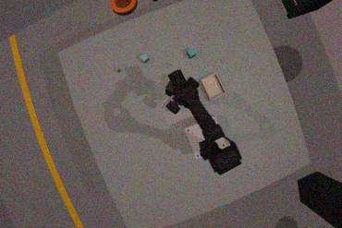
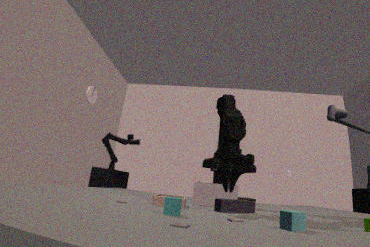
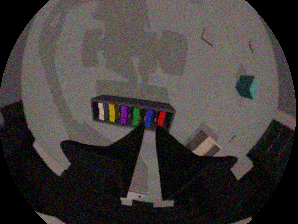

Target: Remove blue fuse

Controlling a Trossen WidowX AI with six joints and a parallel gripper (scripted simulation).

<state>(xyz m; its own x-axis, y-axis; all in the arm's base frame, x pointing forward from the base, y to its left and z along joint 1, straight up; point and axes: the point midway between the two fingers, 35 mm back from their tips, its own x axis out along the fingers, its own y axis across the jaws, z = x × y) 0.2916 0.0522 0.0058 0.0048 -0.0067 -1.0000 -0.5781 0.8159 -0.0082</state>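
The blue fuse lies 4 cm below my gripper tip. The rest, counted from my gripper tip: beige tray (19 cm to the right, 6 cm below); then green fuse (4 cm below, 2 cm to the left, 1 cm behind); then red fuse (4 cm below, 2 cm to the right, 1 cm ahead).
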